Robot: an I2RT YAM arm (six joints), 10 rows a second.
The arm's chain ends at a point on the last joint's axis. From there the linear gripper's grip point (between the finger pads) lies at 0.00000 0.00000 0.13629 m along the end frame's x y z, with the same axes.
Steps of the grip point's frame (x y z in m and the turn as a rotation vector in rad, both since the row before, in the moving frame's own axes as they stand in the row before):
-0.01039 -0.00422 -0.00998 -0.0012 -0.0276 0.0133
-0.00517 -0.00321 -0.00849 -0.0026 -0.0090 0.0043
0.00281 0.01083 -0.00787 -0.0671 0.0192 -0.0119
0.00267 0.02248 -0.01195 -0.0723 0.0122 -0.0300
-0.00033 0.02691 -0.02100 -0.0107 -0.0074 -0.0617
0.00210 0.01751 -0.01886 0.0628 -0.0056 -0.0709
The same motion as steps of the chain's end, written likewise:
-0.00663 -0.00436 -0.00993 -0.0012 -0.0276 0.0133
-0.00394 -0.00356 -0.00848 -0.0026 -0.0090 0.0043
0.00014 0.00171 -0.00754 -0.0671 0.0192 -0.0119
0.00086 0.01266 -0.01158 -0.0723 0.0122 -0.0300
0.00063 0.02542 -0.02099 -0.0107 -0.0074 -0.0617
0.00317 0.02603 -0.01859 0.0628 -0.0056 -0.0709

